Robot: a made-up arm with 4 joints.
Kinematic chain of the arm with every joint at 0, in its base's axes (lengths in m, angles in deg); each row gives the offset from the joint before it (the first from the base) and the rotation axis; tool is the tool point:
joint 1: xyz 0 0 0.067 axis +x
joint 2: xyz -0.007 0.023 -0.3 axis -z
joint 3: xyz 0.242 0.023 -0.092 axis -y
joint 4: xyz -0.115 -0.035 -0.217 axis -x
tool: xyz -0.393 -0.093 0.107
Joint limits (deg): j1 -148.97..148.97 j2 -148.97..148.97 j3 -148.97..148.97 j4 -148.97..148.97
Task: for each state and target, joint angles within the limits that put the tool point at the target. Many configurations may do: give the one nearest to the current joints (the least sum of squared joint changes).
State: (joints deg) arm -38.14 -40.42 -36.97 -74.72
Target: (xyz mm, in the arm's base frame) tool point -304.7 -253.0 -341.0
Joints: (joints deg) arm -8.11 -15.35 -25.62 -83.08
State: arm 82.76 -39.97 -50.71 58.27
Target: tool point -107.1 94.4 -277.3
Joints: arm 52.76 -66.45 -20.64 44.19
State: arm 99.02 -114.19 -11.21 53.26
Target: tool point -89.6 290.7 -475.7
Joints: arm 48.60 -86.99 9.63 76.33
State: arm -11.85 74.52 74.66 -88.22
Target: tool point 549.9 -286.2 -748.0
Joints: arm 13.49 32.00 114.66 -88.28
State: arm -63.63 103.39 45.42 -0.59
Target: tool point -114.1 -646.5 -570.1
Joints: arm -38.37 91.83 66.41 1.19
